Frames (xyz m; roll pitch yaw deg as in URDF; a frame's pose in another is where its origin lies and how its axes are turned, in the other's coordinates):
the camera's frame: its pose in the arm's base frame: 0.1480 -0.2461 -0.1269 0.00 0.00 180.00
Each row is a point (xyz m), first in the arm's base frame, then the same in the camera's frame.
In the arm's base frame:
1: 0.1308 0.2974 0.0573
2: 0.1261 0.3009 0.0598
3: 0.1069 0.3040 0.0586
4: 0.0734 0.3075 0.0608
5: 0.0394 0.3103 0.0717
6: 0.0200 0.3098 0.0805
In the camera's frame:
1: 0.0172 -0.5435 0.1842
2: 0.0219 -0.5470 0.1867
3: 0.0411 -0.5501 0.1855
4: 0.0746 -0.5536 0.1877
5: 0.1086 -0.5564 0.1986
6: 0.1280 -0.5559 0.2074

